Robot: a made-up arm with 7 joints.
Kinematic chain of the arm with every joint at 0, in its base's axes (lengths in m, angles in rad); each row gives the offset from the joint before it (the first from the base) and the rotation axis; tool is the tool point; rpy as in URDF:
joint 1: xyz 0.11 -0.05 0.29 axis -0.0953 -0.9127 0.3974
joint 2: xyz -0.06 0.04 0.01 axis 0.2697 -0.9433 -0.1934
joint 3: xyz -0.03 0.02 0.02 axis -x
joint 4: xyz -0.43 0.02 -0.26 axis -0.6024 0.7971 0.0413
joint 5: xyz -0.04 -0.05 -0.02 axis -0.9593 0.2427 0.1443
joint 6: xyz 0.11 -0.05 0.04 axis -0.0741 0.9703 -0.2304
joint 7: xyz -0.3 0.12 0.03 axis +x
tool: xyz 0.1 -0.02 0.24 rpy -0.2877 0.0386 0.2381
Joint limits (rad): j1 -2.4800..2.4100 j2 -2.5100..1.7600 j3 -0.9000..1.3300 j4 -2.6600..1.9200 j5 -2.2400..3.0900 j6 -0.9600..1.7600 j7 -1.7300..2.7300
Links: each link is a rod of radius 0.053 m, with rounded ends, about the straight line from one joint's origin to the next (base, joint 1, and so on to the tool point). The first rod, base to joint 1, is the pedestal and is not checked.
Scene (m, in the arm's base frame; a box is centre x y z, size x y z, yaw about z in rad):
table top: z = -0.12
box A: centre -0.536 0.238 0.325 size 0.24 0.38 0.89 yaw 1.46
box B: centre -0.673 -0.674 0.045 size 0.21 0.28 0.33 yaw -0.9
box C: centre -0.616 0.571 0 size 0.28 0.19 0.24 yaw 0.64
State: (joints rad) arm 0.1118 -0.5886 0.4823 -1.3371 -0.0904 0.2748 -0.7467
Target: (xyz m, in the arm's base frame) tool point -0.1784 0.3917 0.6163
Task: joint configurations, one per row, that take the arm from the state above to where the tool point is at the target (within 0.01 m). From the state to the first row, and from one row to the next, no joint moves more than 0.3 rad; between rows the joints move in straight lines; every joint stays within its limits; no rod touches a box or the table.
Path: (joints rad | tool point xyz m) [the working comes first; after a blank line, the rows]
Joints at the target: -0.8420 -0.7163 -0.2597 -2.5969 -0.4699 -0.9600 0.1027
Straight joint move there: touches box A.

1: -0.1568 -0.7112 0.4444 -1.4197 -0.1740 0.0784 -0.6657 | -0.6014 -0.1575 0.7707
2: -0.4254 -0.8337 0.4066 -1.5024 -0.2575 -0.1180 -0.5847 | -0.4796 -0.1472 0.9371
3: -0.6940 -0.9563 0.3687 -1.5850 -0.3411 -0.3144 -0.5038 | -0.3171 -0.1270 1.0553
4: -0.9626 -1.0789 0.3309 -1.6677 -0.4247 -0.5108 -0.4228 | -0.1202 -0.0996 1.1195
5: -1.2312 -1.2014 0.2930 -1.7503 -0.5082 -0.7072 -0.3418 | 0.1031 -0.0735 1.1186
6: -1.1014 -1.0397 0.1088 -2.0325 -0.4955 -0.7914 -0.1936 | -0.1277 0.1475 1.0084
7: -0.9717 -0.8780 -0.0755 -2.3147 -0.4827 -0.8757 -0.0454 | -0.2208 0.3152 0.8017
8: -0.8420 -0.7163 -0.2597 -2.5969 -0.4699 -0.9600 0.1027 | -0.1784 0.3917 0.6163

